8 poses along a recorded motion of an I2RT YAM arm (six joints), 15 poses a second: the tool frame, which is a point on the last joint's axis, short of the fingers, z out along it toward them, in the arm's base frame.
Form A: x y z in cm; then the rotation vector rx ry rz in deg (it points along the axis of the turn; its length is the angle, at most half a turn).
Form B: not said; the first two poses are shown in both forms.
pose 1, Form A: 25.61, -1.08, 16.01, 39.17, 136.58, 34.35
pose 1, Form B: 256.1, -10.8, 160.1, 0.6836, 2.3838, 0.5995
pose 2, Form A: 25.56, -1.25, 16.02, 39.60, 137.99, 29.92
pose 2, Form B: 255.6, -12.5, 160.2, 0.6912, 2.4084, 0.5222
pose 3, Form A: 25.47, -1.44, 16.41, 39.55, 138.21, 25.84
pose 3, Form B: 254.7, -14.4, 164.1, 0.6903, 2.4122, 0.4510
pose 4, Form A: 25.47, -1.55, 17.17, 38.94, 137.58, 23.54
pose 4, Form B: 254.7, -15.5, 171.7, 0.6796, 2.4012, 0.4109
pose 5, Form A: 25.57, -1.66, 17.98, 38.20, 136.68, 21.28
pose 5, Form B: 255.7, -16.6, 179.8, 0.6667, 2.3855, 0.3714
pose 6, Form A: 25.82, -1.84, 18.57, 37.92, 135.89, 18.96
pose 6, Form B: 258.2, -18.4, 185.7, 0.6618, 2.3717, 0.3309
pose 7, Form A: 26.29, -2.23, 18.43, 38.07, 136.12, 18.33
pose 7, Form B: 262.9, -22.3, 184.3, 0.6644, 2.3757, 0.3199
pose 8, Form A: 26.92, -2.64, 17.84, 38.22, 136.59, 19.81
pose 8, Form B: 269.2, -26.4, 178.4, 0.6671, 2.3839, 0.3457
